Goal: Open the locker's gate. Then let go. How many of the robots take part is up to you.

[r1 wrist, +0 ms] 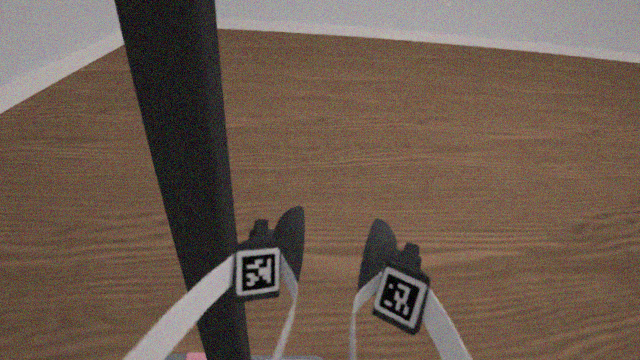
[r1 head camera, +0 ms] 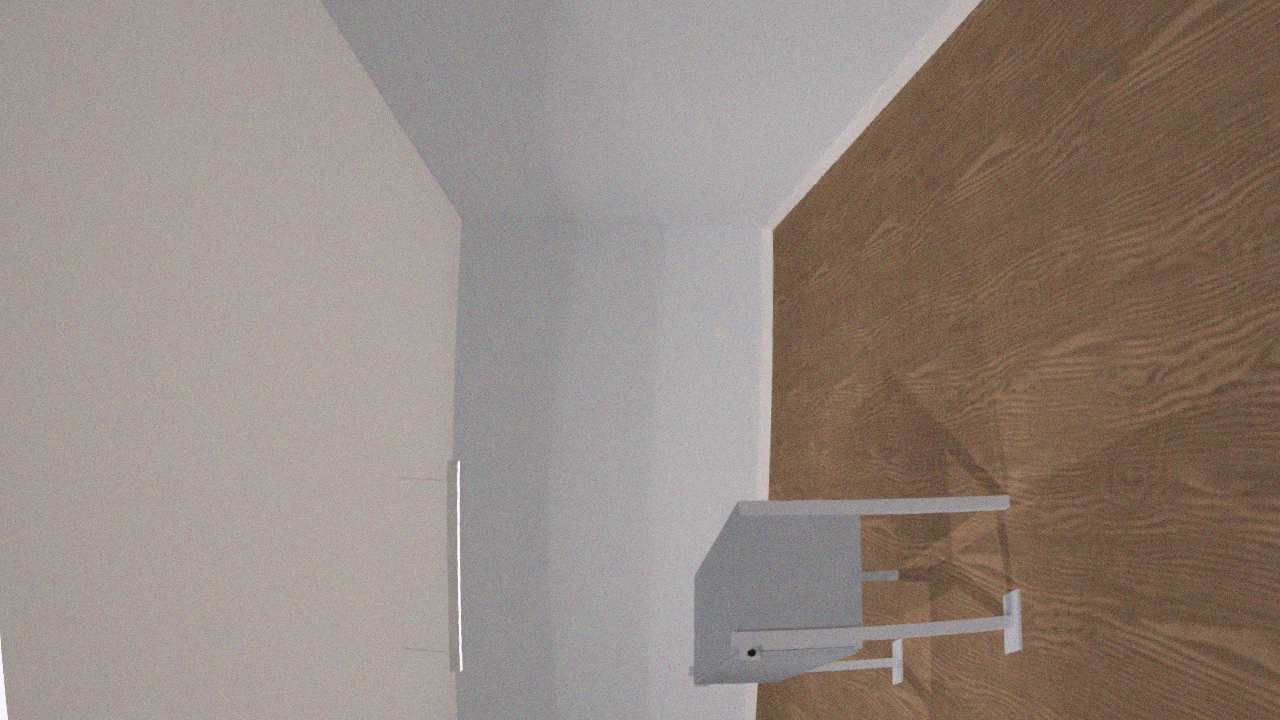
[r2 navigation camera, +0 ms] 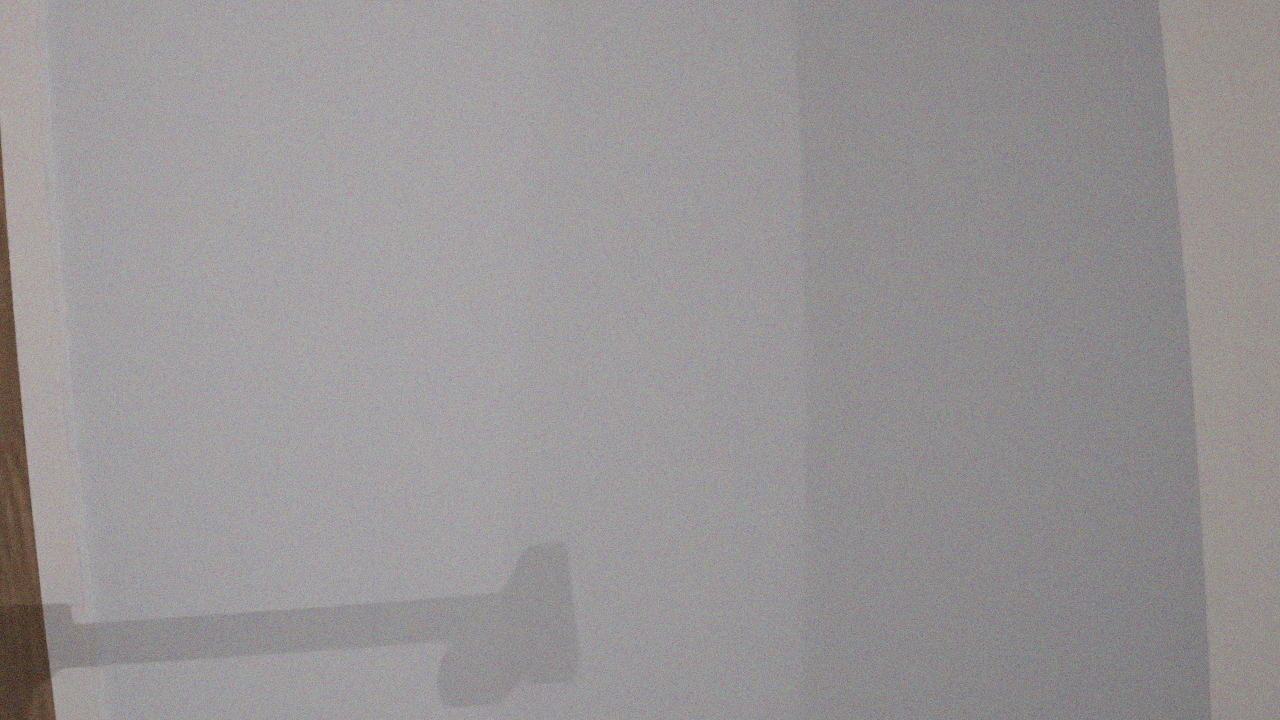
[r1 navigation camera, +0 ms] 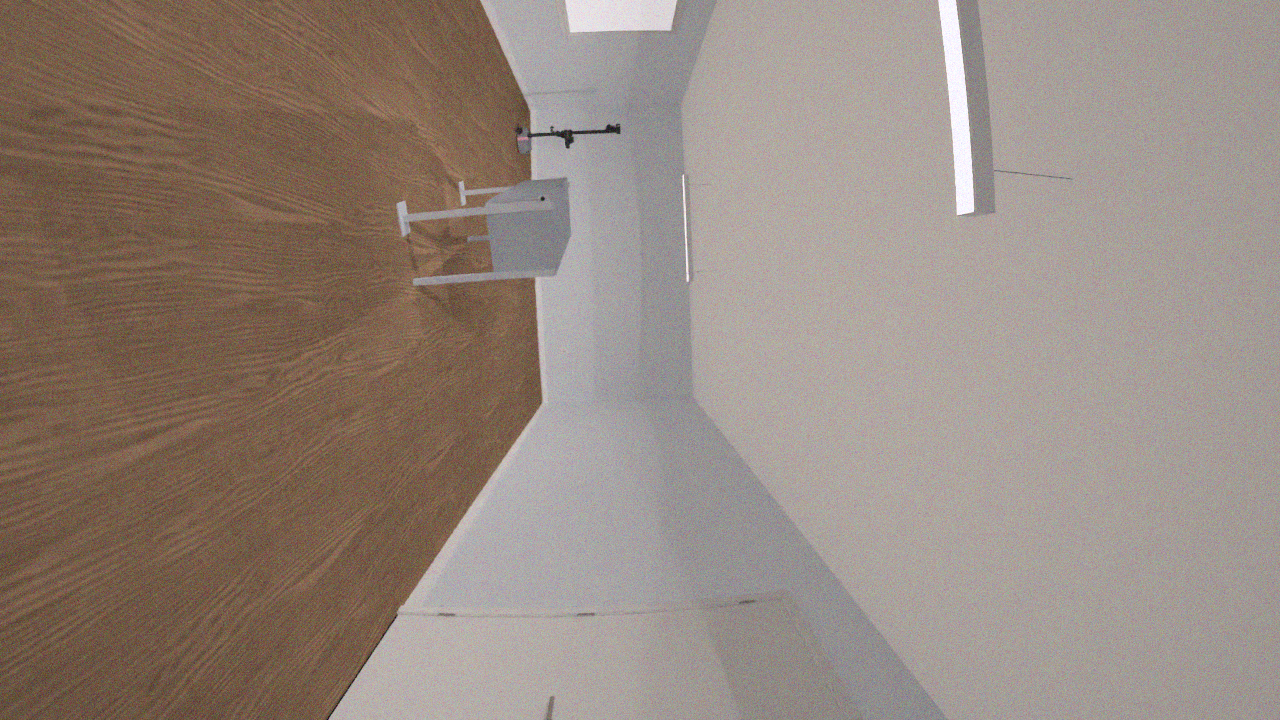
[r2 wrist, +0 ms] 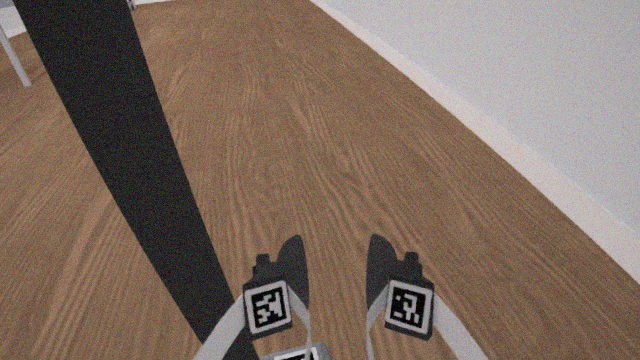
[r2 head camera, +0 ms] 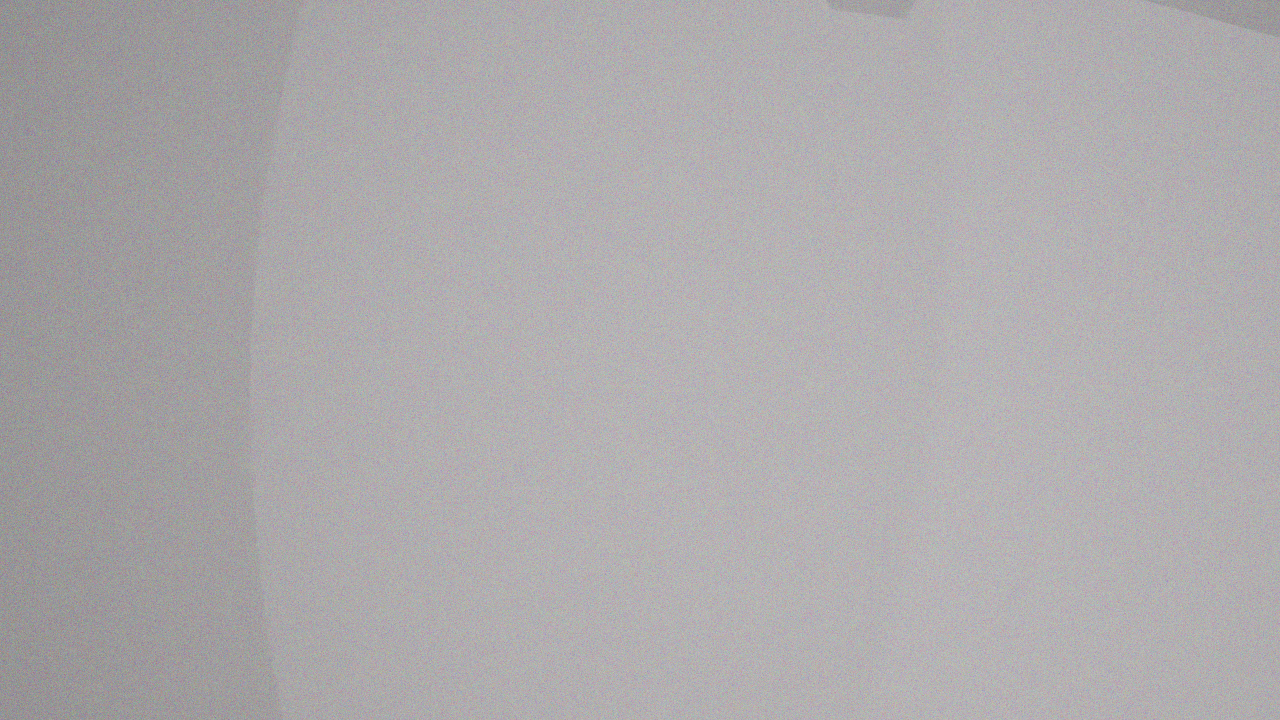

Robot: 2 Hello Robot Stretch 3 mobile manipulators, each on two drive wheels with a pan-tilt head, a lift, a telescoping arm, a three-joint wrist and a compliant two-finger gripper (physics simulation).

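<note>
A light-grey box on white legs, which looks like the locker point(r1 head camera: 778, 573) point(r1 navigation camera: 528, 237), stands on the floor in r1's sideways head and navigation views. A small dark round spot point(r1 head camera: 751, 652) point(r1 navigation camera: 542, 198) shows on one side; I cannot tell where the gate is or how it stands. My r1 gripper point(r1 wrist: 340, 215) is open and empty, above the floor beside r1's dark mast point(r1 wrist: 185, 150), away from the locker. My r2 gripper point(r2 wrist: 336, 237) is open and empty, near r2's mast point(r2 wrist: 120, 165). The locker's gate does not show in r2's views.
The r2 robot point(r1 navigation camera: 572, 134) stands beyond the locker near the far wall in r1's navigation view. A pale door point(r1 navigation camera: 572, 658) shows at that view's bottom edge. A wall point(r2 head camera: 626, 358) point(r2 navigation camera: 447, 313) fills much of r2's head and navigation views. A white leg point(r2 wrist: 16, 60) shows in r2's wrist view.
</note>
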